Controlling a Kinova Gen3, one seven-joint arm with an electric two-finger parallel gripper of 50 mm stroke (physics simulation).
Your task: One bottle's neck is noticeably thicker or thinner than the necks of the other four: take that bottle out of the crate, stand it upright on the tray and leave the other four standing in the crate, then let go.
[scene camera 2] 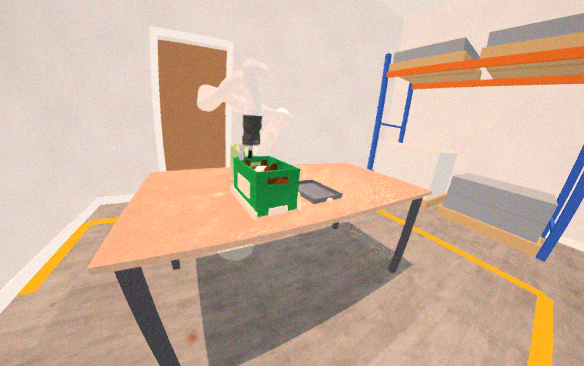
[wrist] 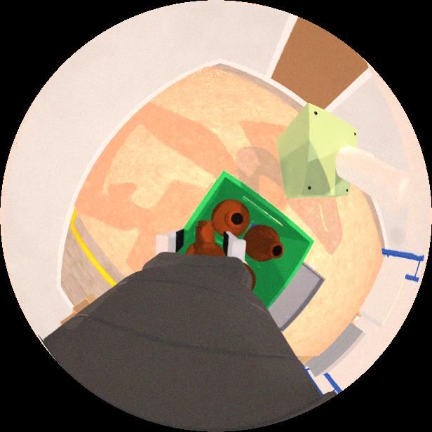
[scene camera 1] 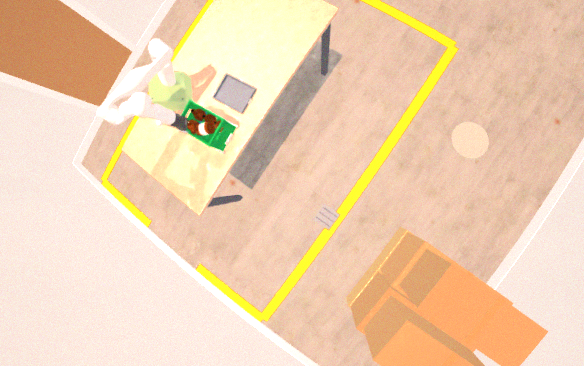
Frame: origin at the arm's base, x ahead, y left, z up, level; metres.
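Seen in the pictures: gripper, fingertip midpoint: [scene camera 2: 246,158] [scene camera 1: 187,127]; arm's base, origin of the base link: [scene camera 2: 257,153] [scene camera 1: 168,80].
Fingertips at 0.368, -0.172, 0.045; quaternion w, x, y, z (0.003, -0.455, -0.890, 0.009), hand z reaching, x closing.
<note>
Pixels of each thing's middle, then the offset from my fingertips to it, as dx, dy, dz. "pt": a spot on its surface instead.
- green crate, body centre: [scene camera 2: 263,181] [scene camera 1: 206,126] +0.041, +0.067, -0.096
- grey tray, surface spot: [scene camera 2: 320,191] pt +0.037, +0.395, -0.178
The green crate [scene camera 1: 216,143] [scene camera 2: 284,196] [wrist: 291,257] stands on the table with brown bottles inside. In the wrist view, one bottle [wrist: 230,212] shows its round mouth, a darker bottle [wrist: 260,242] stands beside it, and part of another bottle [wrist: 250,278] shows at the gripper's edge. A further bottle [wrist: 204,231] appears between the fingertips. The fifth bottle and the exact neck widths cannot be made out. My gripper [scene camera 2: 246,152] [wrist: 203,238] is open and empty, pointing down at the crate's far left part, near rim height. The grey tray [scene camera 1: 235,93] [scene camera 2: 320,191] [wrist: 300,295] bears no bottle.
A pale green block [scene camera 1: 169,91] [wrist: 320,155] at the arm's base stands beside the crate's far end. The crate's walls rise around the bottles. The tray lies to the crate's right in scene camera 2. A blue and orange rack [scene camera 2: 382,110] stands beyond the table.
</note>
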